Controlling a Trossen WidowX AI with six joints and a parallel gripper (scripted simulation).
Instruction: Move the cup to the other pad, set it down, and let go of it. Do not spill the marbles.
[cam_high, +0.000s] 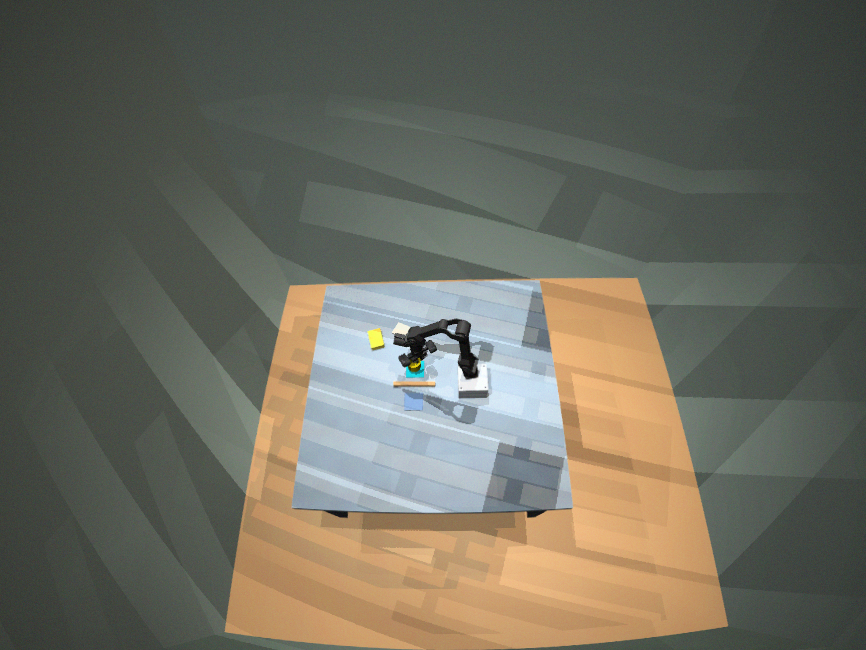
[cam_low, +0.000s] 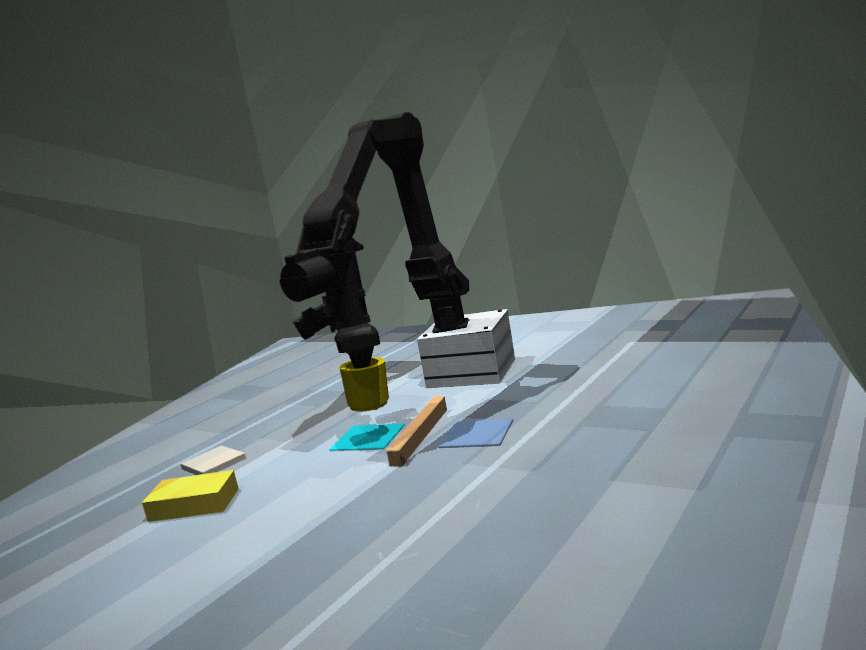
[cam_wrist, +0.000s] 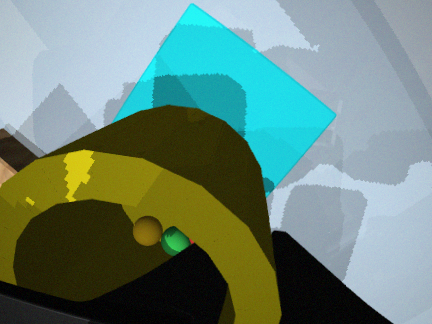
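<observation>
Right now the cyan pad is 30 mm ahead of my gripper tip and 100 mm below it. Also, from my gripper tip: orange marble 30 mm ahead, 30 mm to the left, 20 mm below; yellow cup 20 mm ahead, 10 mm to the left; green marble 20 mm ahead, 30 mm to the left, 20 mm below.
</observation>
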